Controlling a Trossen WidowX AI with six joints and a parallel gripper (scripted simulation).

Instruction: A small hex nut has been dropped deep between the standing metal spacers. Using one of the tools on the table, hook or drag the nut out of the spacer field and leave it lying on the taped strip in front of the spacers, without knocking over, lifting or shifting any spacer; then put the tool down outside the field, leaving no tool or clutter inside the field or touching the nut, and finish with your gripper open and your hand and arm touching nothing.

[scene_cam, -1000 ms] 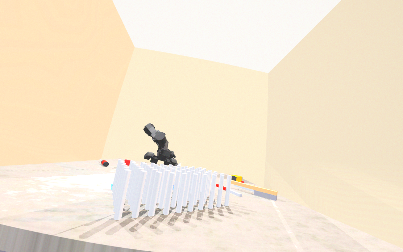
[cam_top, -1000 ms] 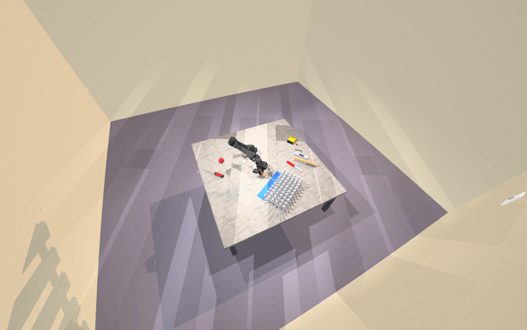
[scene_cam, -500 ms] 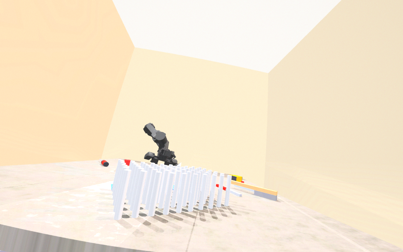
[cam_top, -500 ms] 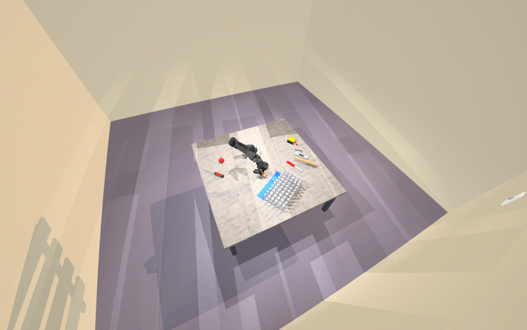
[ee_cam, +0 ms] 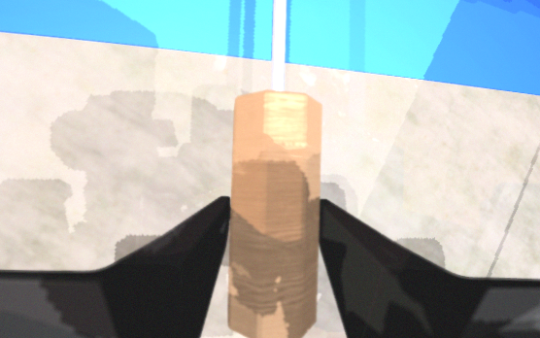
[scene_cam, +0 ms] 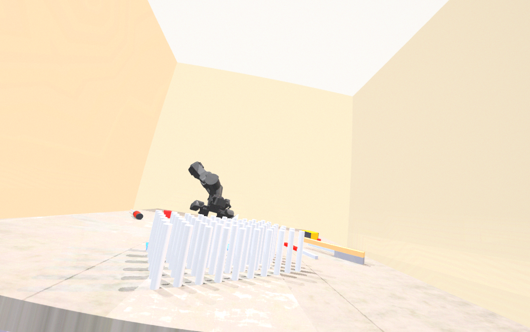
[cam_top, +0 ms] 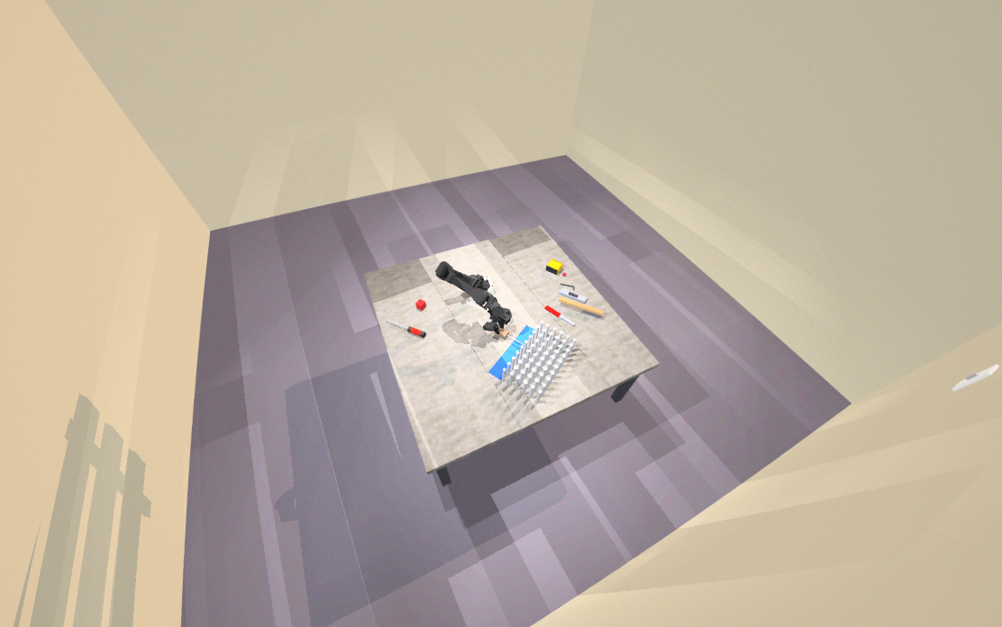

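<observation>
Right now my gripper tip is 120 mm short of the blue taped strip, 40 mm to the right of it and 30 mm above it. Also, from my gripper tip: red-handled tool: 20 mm behind, 380 mm to the left, 30 mm below; tool with pale metal rod: 80 mm ahead, 60 mm to the left; red block: 340 mm behind, 370 mm to the right, 10 mm below.
</observation>
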